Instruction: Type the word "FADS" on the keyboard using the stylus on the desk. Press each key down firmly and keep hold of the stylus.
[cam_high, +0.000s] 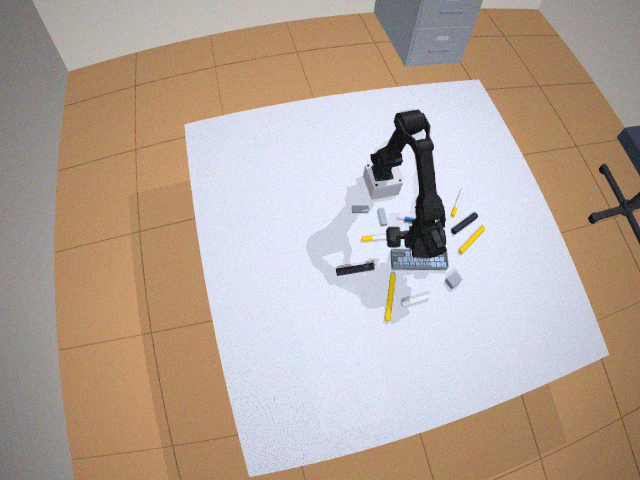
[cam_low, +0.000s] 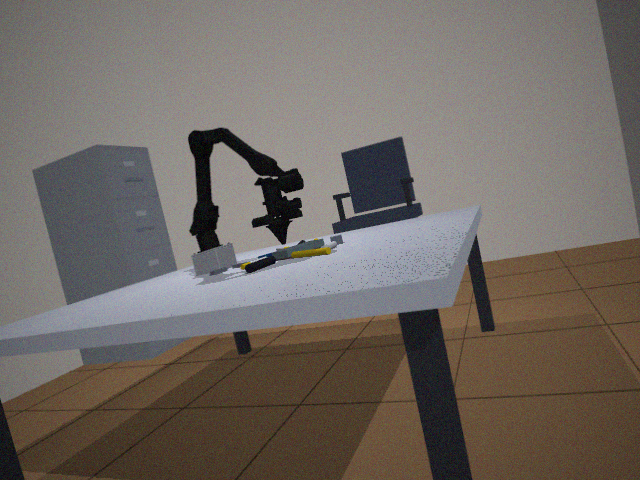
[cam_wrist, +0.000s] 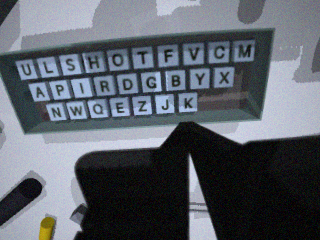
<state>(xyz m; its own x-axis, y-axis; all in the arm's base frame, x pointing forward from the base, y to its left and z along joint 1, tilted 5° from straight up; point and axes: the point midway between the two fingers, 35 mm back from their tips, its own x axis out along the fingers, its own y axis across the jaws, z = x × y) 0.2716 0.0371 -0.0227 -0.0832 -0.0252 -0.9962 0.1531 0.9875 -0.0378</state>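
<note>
Now: gripper tip 120 mm past the blue stylus, 30 mm to the right of it and 30 mm above it. The rest, counted from my gripper tip: white stick (160 mm ahead, 30 mm below, 20 mm to the right); grey stylus tip (130 mm behind, 30 mm below); grey block (130 mm to the left, 120 mm ahead, 30 mm below).
</note>
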